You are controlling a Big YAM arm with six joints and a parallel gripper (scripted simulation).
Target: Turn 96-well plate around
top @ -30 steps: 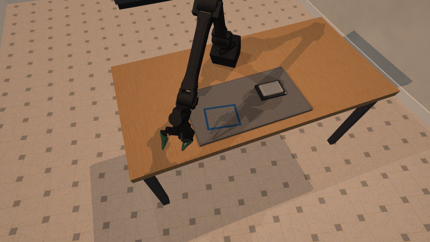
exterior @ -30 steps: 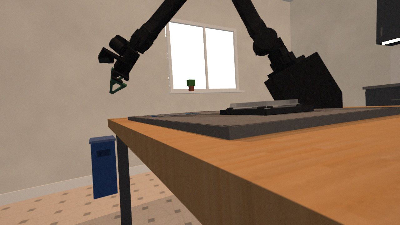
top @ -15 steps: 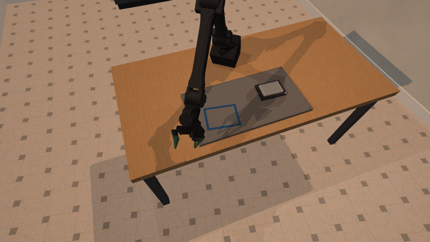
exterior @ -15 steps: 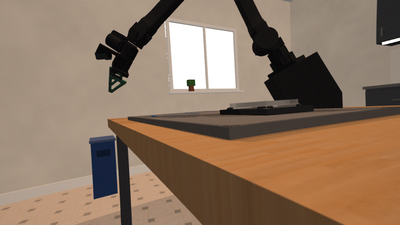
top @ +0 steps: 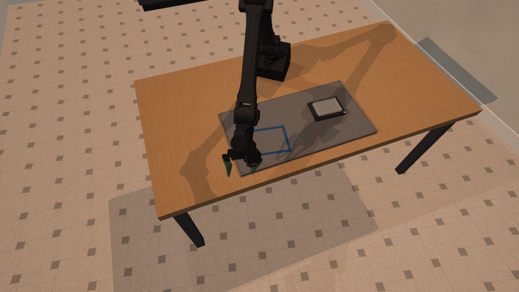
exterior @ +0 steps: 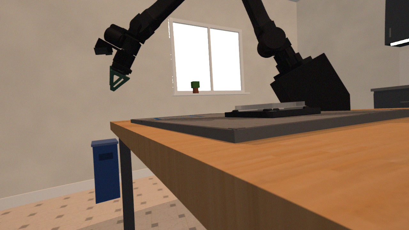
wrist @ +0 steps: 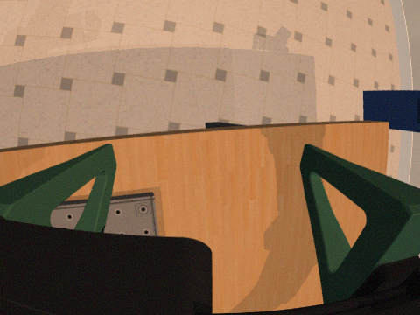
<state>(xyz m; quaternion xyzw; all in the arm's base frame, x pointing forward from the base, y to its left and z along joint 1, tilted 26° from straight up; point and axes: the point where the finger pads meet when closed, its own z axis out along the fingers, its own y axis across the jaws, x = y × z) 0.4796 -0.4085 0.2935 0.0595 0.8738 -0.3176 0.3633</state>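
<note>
The 96-well plate lies 590 mm to the left of my hand, 140 mm behind it and 120 mm below it. From my hand the other things lie so: black plate nest N1: 590 mm to the left, 140 mm behind, 130 mm below; A1 label: 650 mm to the left, 120 mm below, 70 mm behind.
</note>
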